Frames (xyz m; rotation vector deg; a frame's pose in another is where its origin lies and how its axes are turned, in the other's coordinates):
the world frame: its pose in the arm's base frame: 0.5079 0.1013 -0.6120 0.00 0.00 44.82
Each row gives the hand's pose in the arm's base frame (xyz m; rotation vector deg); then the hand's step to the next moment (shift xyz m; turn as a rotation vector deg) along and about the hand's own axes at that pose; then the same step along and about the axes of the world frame.
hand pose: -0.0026 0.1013 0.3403 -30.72 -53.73 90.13
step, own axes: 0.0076 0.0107 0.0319 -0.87 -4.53 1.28
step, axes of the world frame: -0.0243 0.0220 0.0109 0.54 -2.15 4.24
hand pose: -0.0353 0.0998 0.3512 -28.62 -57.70 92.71
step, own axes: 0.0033 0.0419 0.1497 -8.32 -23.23 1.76
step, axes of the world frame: -0.1340 0.0622 0.0484 4.82 -15.79 18.42
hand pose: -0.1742 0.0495 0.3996 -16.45 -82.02 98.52
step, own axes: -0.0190 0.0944 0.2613 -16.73 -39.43 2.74
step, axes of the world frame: -0.2783 0.0059 -0.0076 8.21 -29.25 30.32
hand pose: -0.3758 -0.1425 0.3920 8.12 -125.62 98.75
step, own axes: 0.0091 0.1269 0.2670 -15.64 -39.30 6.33
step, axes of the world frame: -0.2278 -0.0865 -0.1677 4.64 -30.29 29.84
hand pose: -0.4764 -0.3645 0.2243 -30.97 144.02 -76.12
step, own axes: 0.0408 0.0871 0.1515 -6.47 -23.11 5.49
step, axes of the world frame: -0.0575 -0.0622 -0.1582 -0.29 -18.32 16.45
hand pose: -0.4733 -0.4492 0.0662 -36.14 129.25 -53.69
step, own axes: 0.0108 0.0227 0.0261 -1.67 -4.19 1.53
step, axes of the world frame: 0.0013 -0.0072 -0.0355 0.50 -3.78 2.85
